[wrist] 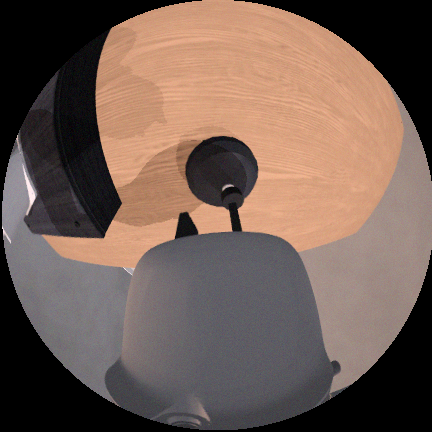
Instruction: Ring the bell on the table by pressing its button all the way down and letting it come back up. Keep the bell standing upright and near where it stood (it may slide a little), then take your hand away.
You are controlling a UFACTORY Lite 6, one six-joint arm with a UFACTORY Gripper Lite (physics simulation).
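Places are measured from the arm's base along level axes (x back, y down, z right), in centimetres.
Pixels of known places: hand, its tool point: (211,231).
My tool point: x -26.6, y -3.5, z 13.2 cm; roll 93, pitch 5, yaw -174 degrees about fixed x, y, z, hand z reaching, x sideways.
Note:
Behind a point stands the place of what it marks.
The bell (212,162) @(z 12.0, x -27.6, y 2.9 cm) is a dark, round dome that stands upright on the wooden table, a little above the middle of the wrist view. Its small button (232,196) @(z 13.9, x -28.6, y 0.1 cm) shows at the dome's lower edge, with a bright spot beside it. My gripper (209,209) @(z 13.2, x -26.6, y -3.5 cm) is open, with two black fingers apart and nothing between them. The right fingertip meets the button's lower edge in the view; I cannot tell whether they touch. The left finger is to the left of the button, over wood. How far the button is pressed cannot be told.
The wooden table (300,100) @(z 5.9, x -39.3, y 6.7 cm) spreads around the bell. A thick dark block (77,125) @(z 4.0, x -15.8, y 3.3 cm) stands on the table at the left. Shadows fall between it and the bell. The table's near edge runs behind the grey gripper body, with grey floor (370,280) beyond.

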